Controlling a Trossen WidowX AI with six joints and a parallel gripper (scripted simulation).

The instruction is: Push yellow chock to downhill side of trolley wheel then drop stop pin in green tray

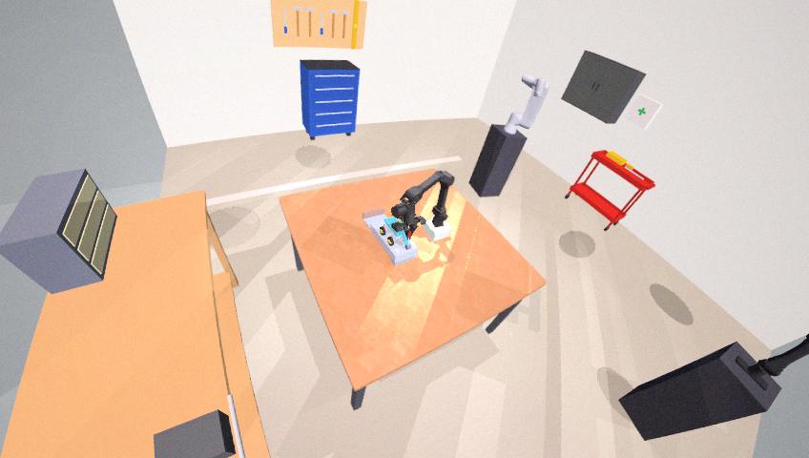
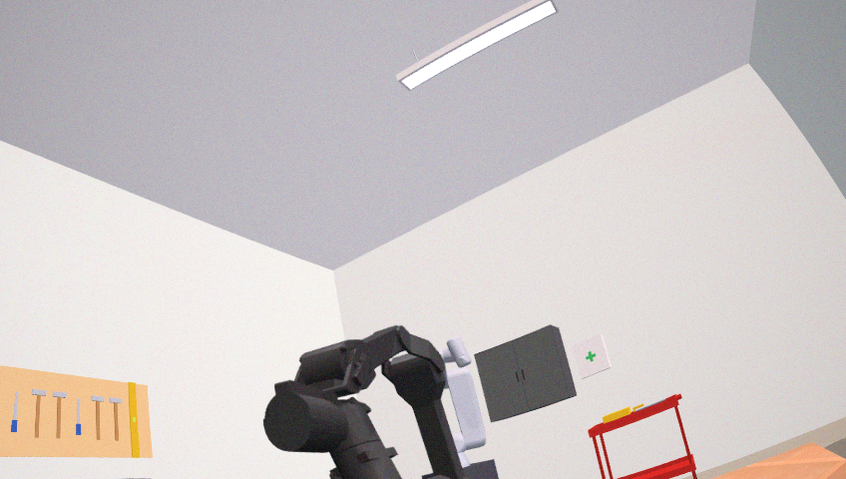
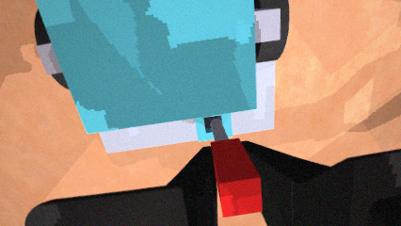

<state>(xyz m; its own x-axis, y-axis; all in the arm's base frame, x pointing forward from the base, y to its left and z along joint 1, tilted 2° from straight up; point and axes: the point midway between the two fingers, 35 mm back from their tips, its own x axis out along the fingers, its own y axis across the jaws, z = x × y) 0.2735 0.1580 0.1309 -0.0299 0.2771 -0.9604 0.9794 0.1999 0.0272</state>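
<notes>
The green tray is 210 mm to the right of my gripper tip, 170 mm below it and 60 mm behind it. Also, from my gripper tip: red-headed stop pin (right at my gripper tip); then trolley (90 mm to the right, 50 mm below, 40 mm ahead); then grey ramp (110 mm below, 100 mm to the right, 40 mm ahead).
</notes>
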